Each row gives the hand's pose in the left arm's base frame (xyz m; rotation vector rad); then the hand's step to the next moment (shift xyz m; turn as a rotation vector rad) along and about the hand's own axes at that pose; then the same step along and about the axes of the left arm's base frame.
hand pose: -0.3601 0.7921 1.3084 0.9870 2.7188 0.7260
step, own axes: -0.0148 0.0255 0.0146 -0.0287 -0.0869 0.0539
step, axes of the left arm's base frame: 0.0301 0.0132 -0.0003 -0.0102 -0.0551 -0.0902
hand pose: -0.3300 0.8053 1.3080 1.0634 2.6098 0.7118
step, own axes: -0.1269 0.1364 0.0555 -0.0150 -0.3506 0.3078
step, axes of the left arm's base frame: 0.1919 0.0141 0.0275 -0.0778 -0.1199 -0.4444
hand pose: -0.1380 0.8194 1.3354 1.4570 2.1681 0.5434
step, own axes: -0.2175 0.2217 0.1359 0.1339 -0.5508 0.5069
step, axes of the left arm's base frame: 0.3153 -0.1146 0.0491 -0.1601 -0.0401 -0.7423
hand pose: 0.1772 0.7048 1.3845 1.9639 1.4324 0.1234
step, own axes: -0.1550 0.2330 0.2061 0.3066 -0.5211 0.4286
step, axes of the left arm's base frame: 0.2209 -0.2670 0.0269 -0.1052 0.1424 -0.7197
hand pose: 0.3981 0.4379 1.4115 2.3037 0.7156 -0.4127
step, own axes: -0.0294 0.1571 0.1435 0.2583 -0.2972 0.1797
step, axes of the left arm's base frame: 0.0565 -0.2071 -0.0084 0.0127 0.1574 -0.4030
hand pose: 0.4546 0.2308 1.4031 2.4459 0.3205 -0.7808
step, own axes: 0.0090 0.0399 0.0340 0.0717 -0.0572 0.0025
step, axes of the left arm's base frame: 0.0065 -0.0515 -0.0114 0.0350 0.0497 -0.0687
